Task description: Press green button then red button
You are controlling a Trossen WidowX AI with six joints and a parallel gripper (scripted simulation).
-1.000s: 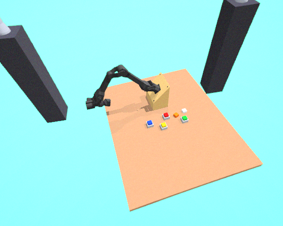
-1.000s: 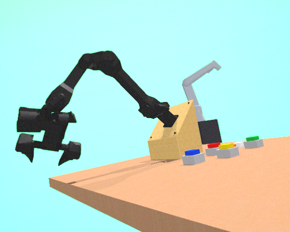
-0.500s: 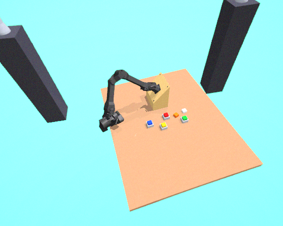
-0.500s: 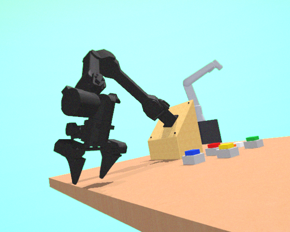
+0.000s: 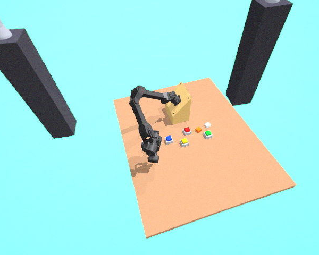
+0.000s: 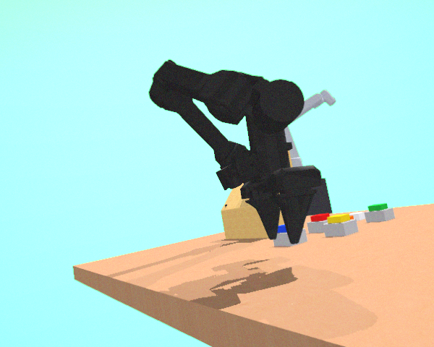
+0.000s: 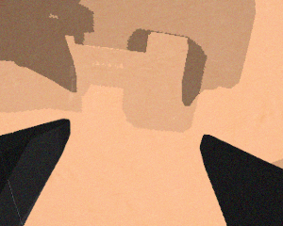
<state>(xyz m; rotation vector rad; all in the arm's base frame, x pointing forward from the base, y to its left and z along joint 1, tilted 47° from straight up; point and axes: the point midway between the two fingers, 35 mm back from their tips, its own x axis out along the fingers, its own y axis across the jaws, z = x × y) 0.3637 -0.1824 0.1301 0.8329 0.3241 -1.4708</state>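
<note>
The green button is 390 mm to the left of my gripper tip and 110 mm behind it. The rest, counted from my gripper tip: blue button (120 mm behind, 110 mm to the left); then red button (260 mm to the left, 170 mm behind); then yellow button (210 mm to the left, 80 mm behind).
</note>
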